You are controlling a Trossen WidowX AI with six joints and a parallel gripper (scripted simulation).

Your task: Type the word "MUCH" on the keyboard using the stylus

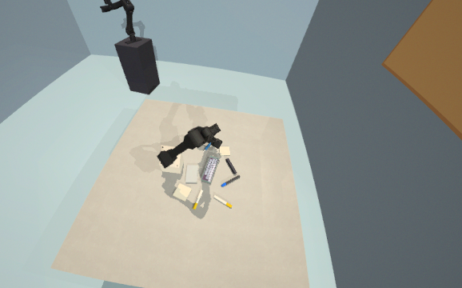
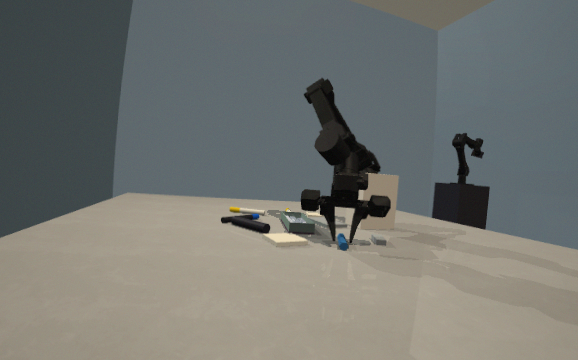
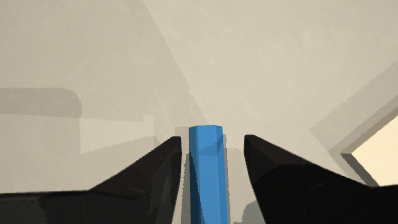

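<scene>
Right now the blue hexagonal stylus is 70 mm to the right of my gripper tip, 20 mm behind it and 10 mm below it. From my gripper tip the other things lie so: black cylinder 180 mm ahead, 160 mm to the right; then notepad 110 mm ahead, 50 mm to the right, 10 mm below; then small grey block 120 mm behind, 70 mm to the right, 10 mm below.
</scene>
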